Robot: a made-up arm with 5 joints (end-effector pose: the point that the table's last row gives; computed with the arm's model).
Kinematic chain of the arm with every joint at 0, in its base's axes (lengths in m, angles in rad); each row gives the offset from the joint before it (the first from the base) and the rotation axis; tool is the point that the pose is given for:
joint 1: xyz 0 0 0.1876 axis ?
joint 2: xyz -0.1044 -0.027 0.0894 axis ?
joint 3: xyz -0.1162 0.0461 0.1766 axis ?
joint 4: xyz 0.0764 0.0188 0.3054 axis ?
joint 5: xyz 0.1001 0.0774 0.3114 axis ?
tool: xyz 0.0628 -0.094 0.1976
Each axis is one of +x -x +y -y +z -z.
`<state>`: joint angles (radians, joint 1 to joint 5).
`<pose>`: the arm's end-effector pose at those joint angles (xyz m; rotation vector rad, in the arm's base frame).
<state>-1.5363 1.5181 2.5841 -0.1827 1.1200</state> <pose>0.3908 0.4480 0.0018 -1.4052 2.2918 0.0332</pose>
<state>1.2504 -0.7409 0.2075 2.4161 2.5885</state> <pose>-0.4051 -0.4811 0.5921 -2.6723 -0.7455 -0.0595</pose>
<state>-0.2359 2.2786 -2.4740 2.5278 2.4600</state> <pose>-0.1272 -0.3276 0.4569 0.7863 1.5787 0.6252</pose>
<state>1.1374 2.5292 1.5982 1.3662 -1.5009</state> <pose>-0.6212 0.3581 0.1108 0.5537 2.7522 1.2168</pose>
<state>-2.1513 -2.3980 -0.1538 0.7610 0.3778</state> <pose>0.5275 0.6868 -0.3429 -2.2608 -0.1839 -0.9006</pose>
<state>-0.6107 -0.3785 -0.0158 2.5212 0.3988</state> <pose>-0.4419 0.5236 1.0815 -0.8105 0.2445 1.7695</pose>
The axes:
joint 1: +z
joint 2: +y
joint 3: -x
joint 4: +z
joint 5: +y

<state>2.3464 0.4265 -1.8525 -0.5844 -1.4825</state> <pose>0.6176 0.3208 0.3615 0.4141 0.5009 0.5878</pose>
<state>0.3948 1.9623 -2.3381 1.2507 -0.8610</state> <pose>-0.1893 -0.6806 0.4431 0.8874 -0.4942 -1.2997</pose>
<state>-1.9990 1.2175 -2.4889 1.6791 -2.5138</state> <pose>-0.0818 0.4093 0.2078 1.2392 0.9142 0.3341</pose>
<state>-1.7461 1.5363 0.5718 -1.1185 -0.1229</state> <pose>0.2192 -0.8746 0.3033 -0.0718 1.7708 -1.7142</pose>
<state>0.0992 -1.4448 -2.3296 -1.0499 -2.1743</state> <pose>0.0628 -0.4465 0.1575 1.7622 -1.0350 -1.1434</pose>
